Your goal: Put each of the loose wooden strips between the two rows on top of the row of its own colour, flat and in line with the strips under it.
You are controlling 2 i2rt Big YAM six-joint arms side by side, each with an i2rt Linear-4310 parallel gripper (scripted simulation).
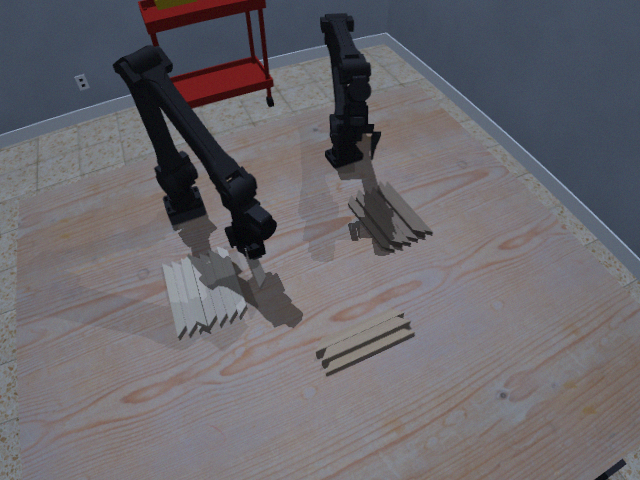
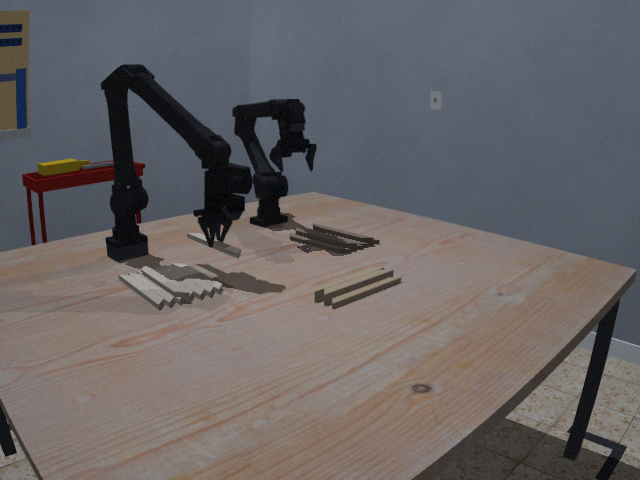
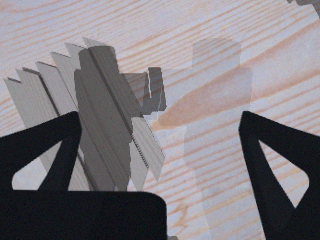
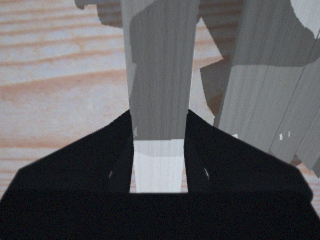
Labels:
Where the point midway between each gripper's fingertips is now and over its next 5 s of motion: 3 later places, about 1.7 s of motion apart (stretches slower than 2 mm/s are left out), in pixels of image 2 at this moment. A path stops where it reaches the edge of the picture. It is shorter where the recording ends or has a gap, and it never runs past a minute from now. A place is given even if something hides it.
My left gripper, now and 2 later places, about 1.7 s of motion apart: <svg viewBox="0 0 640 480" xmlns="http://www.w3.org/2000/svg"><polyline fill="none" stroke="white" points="297,171 231,151 224,150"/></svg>
My right gripper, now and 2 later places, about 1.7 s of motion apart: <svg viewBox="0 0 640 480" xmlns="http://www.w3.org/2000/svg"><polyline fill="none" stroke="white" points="215,246 178,277 177,225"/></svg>

